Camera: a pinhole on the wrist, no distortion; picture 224 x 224 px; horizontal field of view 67.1 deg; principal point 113.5 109.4 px. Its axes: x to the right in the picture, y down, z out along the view. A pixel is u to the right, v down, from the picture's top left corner.
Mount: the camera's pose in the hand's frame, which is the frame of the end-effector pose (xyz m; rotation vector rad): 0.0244 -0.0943 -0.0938 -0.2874 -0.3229 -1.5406
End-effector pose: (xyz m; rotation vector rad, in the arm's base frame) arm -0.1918 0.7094 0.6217 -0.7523 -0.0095 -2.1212
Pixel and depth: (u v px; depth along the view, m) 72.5 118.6 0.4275
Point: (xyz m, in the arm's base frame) 0.0463 0.6490 0.8141
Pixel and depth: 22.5 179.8 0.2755
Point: -0.0867 0.5477 0.7397
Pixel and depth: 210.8 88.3 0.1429
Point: -0.2437 0.7985 0.7097
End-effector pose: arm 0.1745 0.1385 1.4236 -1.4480 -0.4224 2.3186
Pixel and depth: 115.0 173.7 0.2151
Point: 0.0388 0.1912 1.3953
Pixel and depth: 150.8 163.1 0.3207
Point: -0.0769 0.2133 1.4444
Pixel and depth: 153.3 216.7 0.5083
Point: -0.3458 0.2771 1.3442
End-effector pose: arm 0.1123 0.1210 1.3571 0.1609 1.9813 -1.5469
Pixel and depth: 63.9 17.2 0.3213
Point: 0.3544 0.0487 1.3257
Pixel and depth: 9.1 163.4 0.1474
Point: 0.0822 0.1092 1.2811
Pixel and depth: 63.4 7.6 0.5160
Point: 0.5844 -0.0162 1.2742
